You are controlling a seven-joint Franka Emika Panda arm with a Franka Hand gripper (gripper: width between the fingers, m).
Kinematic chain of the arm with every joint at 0, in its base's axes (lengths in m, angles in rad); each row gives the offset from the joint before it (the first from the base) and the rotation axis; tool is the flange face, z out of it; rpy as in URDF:
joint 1: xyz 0 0 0.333 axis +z
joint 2: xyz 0 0 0 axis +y
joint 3: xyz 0 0 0.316 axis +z
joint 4: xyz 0.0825 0 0 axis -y
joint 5: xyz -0.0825 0 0.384 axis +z
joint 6: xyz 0 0 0 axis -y
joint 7: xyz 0.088 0 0 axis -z
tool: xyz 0 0 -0.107 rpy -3.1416 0 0
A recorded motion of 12 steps. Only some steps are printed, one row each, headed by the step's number.
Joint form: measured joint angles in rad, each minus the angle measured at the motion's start. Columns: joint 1, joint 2, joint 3, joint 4, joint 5, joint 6, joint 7.
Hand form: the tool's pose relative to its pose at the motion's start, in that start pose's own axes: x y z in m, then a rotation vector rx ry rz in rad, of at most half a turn. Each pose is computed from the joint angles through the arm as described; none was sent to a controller.
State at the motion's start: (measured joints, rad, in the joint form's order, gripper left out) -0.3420 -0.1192 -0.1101 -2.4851 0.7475 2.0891 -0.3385
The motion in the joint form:
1: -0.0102 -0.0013 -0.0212 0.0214 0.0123 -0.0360 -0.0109
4: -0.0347 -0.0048 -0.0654 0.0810 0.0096 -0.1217 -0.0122
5: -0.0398 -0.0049 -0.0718 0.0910 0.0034 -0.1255 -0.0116
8: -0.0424 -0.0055 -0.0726 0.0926 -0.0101 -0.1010 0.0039
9: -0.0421 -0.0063 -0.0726 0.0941 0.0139 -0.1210 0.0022
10: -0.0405 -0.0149 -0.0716 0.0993 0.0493 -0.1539 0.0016
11: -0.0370 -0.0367 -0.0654 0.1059 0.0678 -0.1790 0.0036
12: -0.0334 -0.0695 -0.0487 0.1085 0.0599 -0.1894 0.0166
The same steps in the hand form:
1: 0.0037 0.0026 -0.0132 0.0322 0.0057 0.0057
4: 0.0117 0.0067 -0.0473 0.0795 0.0147 0.0157
5: 0.0137 0.0085 -0.0539 0.0782 0.0241 0.0165
8: 0.0162 0.0111 -0.0578 0.0590 0.0462 0.0289
9: 0.0150 0.0081 -0.0569 0.0868 0.0364 0.0341
10: 0.0127 -0.0002 -0.0587 0.1299 0.0252 0.0342
11: 0.0090 -0.0134 -0.0645 0.1556 0.0223 0.0153
12: 0.0028 -0.0297 -0.0706 0.1506 0.0232 -0.0135

